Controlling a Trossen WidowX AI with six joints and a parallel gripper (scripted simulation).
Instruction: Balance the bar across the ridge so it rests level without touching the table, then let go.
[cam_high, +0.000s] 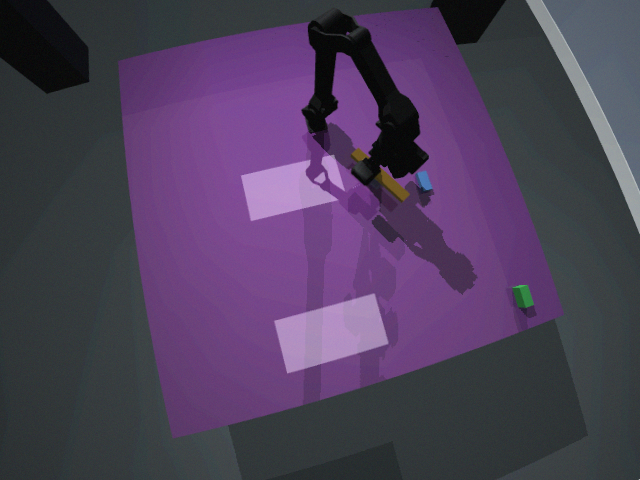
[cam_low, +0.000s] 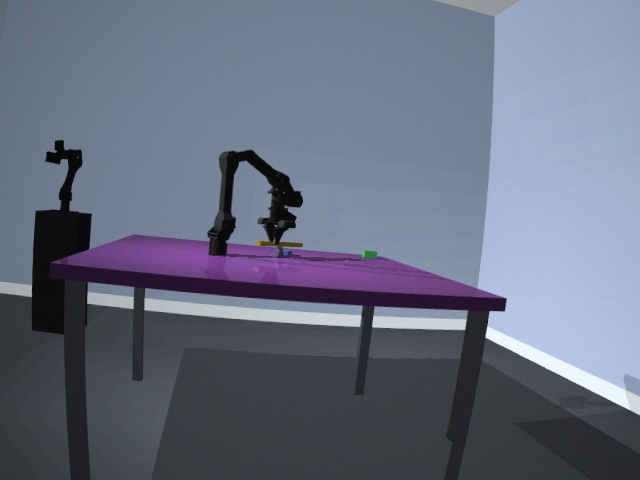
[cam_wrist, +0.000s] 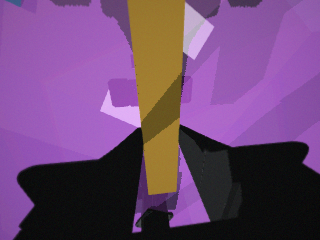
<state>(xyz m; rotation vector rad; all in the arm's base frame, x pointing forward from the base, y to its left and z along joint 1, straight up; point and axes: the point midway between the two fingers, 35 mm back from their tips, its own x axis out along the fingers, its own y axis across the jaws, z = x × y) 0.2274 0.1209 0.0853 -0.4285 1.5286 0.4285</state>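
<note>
My gripper tip is now 20 mm short of the yellow bar and 10 mm to the right of it. Round my gripper tip: grey ridge (20 mm ahead, 10 mm to the left, 10 mm below); then green block (510 mm ahead, 380 mm to the left, 30 mm below); then blue block (60 mm ahead, 170 mm to the left, 40 mm below).
</note>
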